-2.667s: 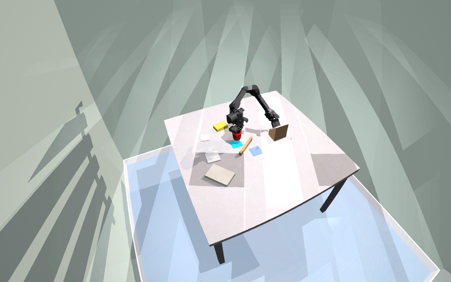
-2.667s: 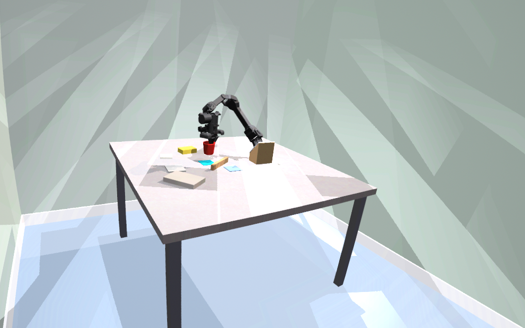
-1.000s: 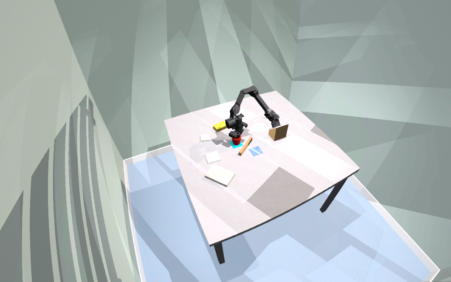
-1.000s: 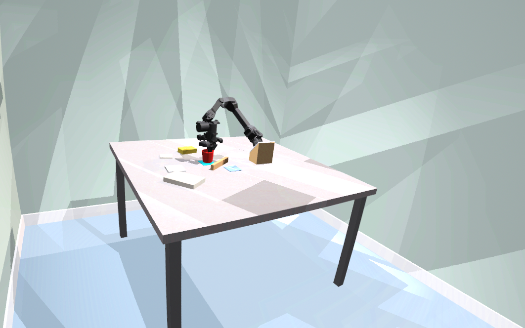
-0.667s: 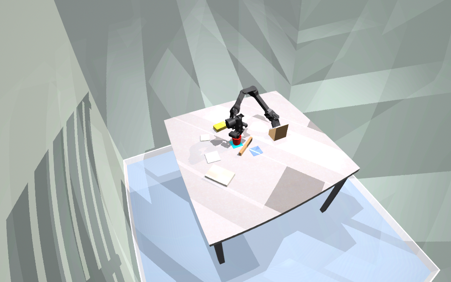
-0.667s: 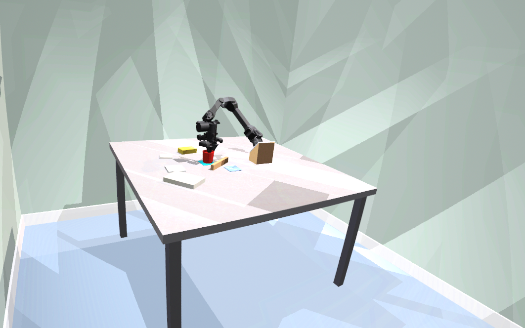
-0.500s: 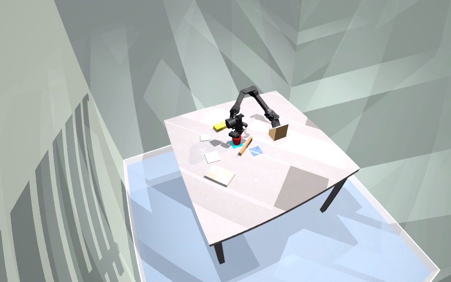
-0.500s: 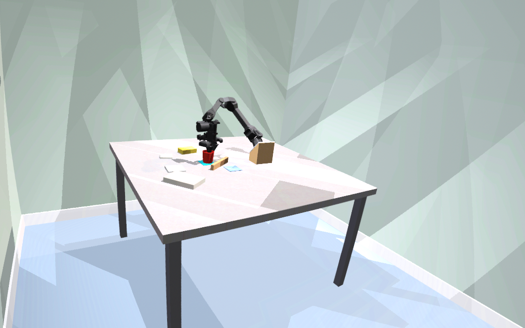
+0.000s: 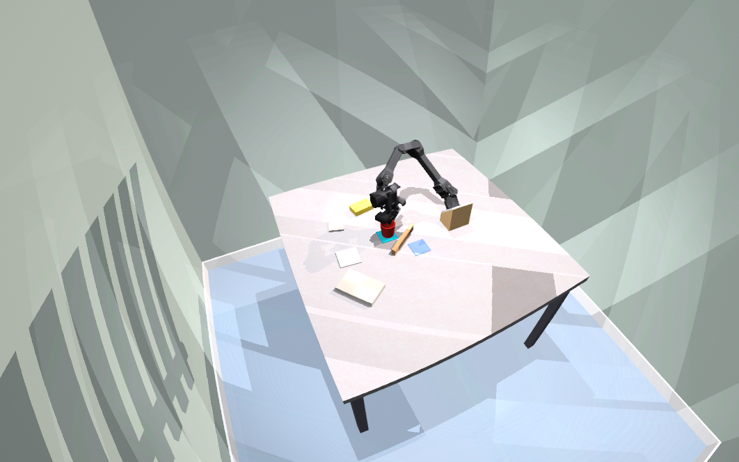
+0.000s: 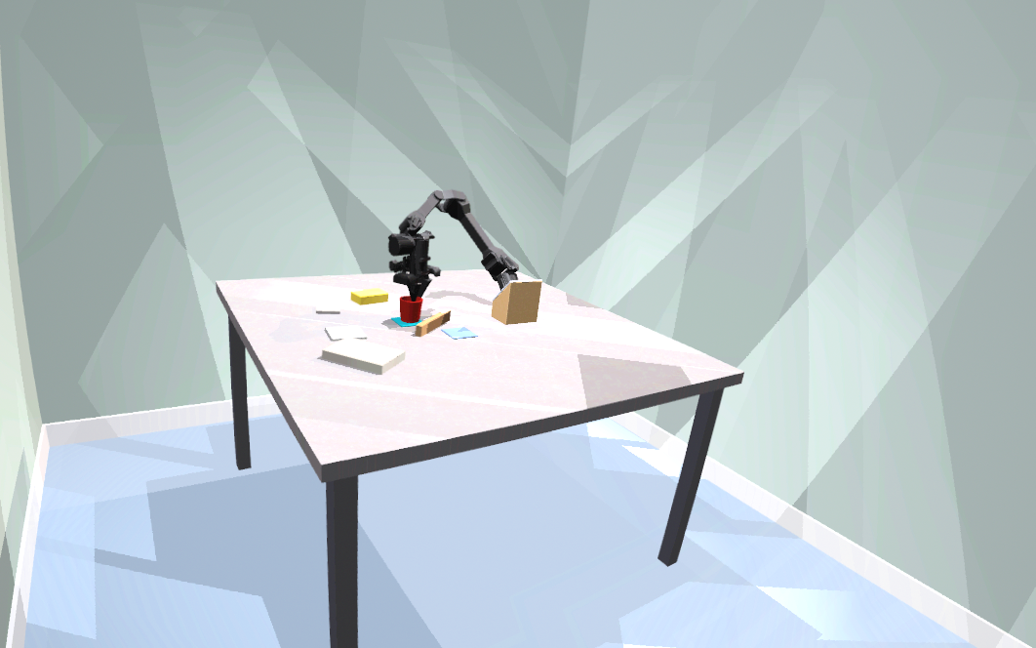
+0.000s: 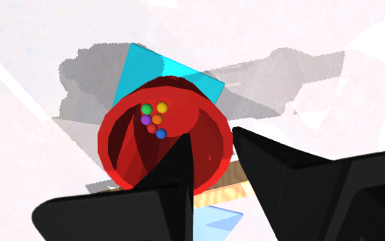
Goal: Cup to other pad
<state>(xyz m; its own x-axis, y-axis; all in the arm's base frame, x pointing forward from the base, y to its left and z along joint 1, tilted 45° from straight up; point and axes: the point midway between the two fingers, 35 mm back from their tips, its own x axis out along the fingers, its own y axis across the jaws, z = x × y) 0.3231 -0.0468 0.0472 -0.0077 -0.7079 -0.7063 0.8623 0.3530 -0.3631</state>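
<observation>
My gripper tip is 20 mm short of the red cup, 20 mm above it and 10 mm to the right of it. Also, from my gripper tip: wooden bar: 90 mm to the left, 50 mm below, 20 mm behind; then yellow sponge: 230 mm to the right, 70 mm ahead, 50 mm below; then cyan pad: 70 mm below, 30 mm ahead, 20 mm to the left.
</observation>
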